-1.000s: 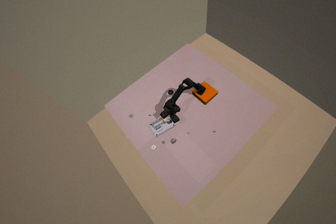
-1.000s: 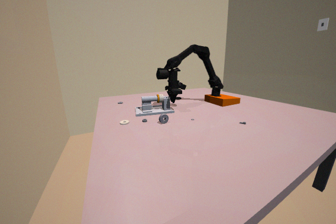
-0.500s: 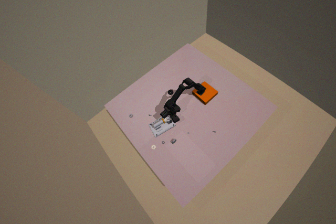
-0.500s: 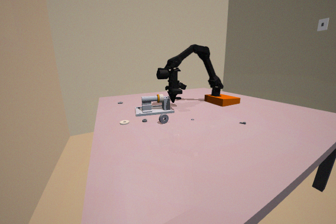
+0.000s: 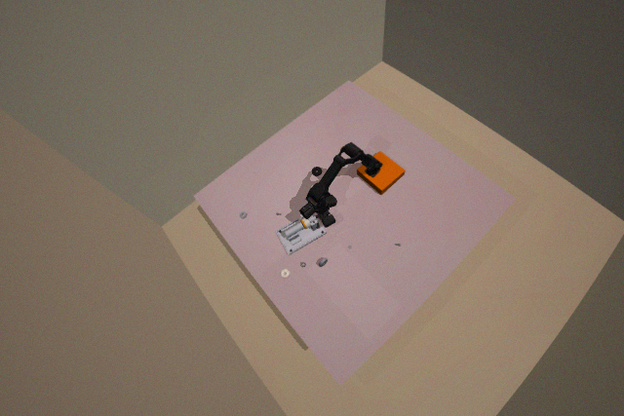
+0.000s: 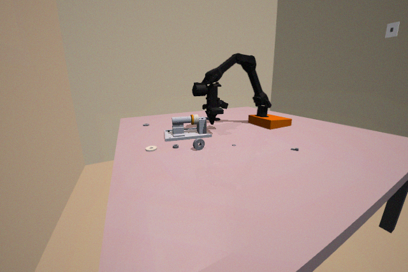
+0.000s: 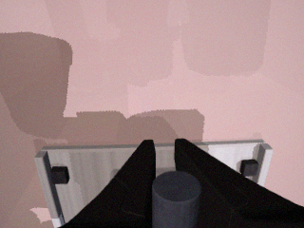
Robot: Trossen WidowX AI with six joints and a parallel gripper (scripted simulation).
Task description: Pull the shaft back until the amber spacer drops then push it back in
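Right now the amber spacer is 11 cm ahead of my gripper tip, 3 cm to the right of it and 3 cm above it. From my gripper tip the other things lie so: nut 25 cm ahead, 10 cm to the left, 4 cm below; then cream washer 34 cm ahead, 6 cm to the left, 4 cm below.
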